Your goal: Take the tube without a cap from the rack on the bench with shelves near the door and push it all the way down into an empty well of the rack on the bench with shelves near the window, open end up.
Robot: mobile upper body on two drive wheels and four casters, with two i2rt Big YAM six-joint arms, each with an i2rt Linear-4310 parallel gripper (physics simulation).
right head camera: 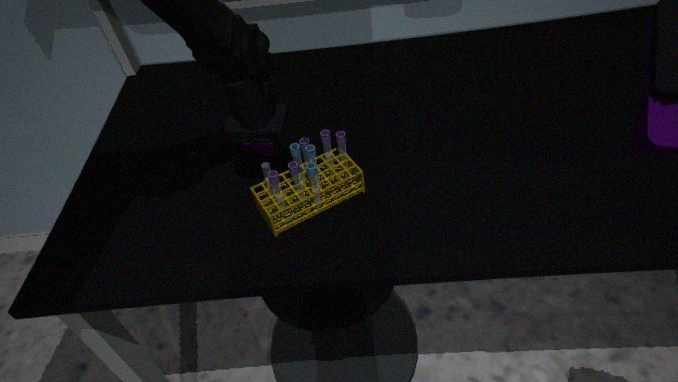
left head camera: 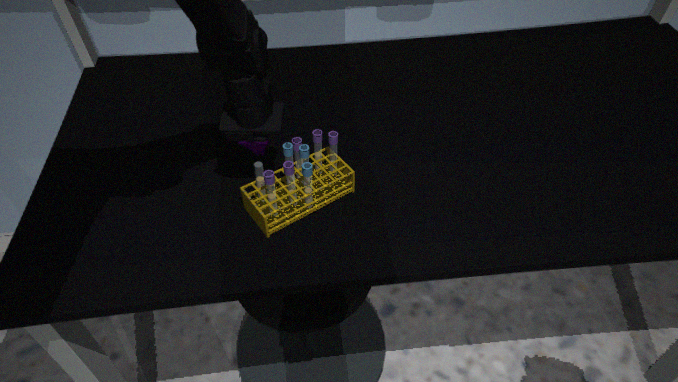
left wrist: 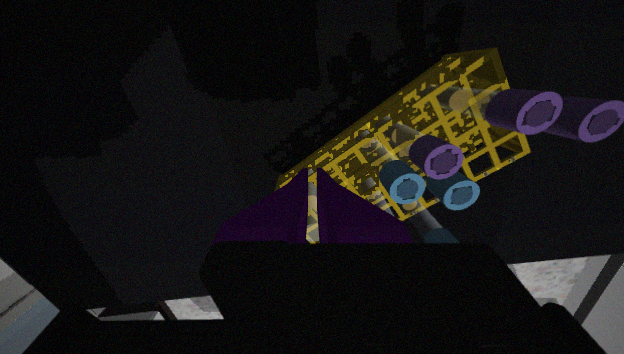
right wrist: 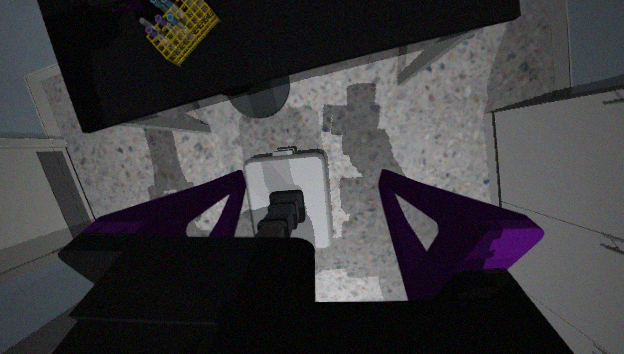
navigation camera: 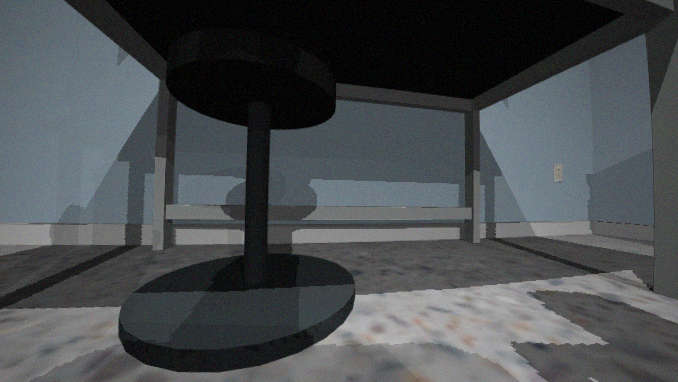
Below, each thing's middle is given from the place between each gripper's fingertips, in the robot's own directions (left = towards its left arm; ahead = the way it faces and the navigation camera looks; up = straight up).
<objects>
Now: the yellow rack (left head camera: 326,187) 42 cm ahead of my right hand, 38 cm to the left of it and 48 cm below it.
Now: left hand 3 cm past the yellow rack, 7 cm to the left of it and 7 cm above it.
</objects>
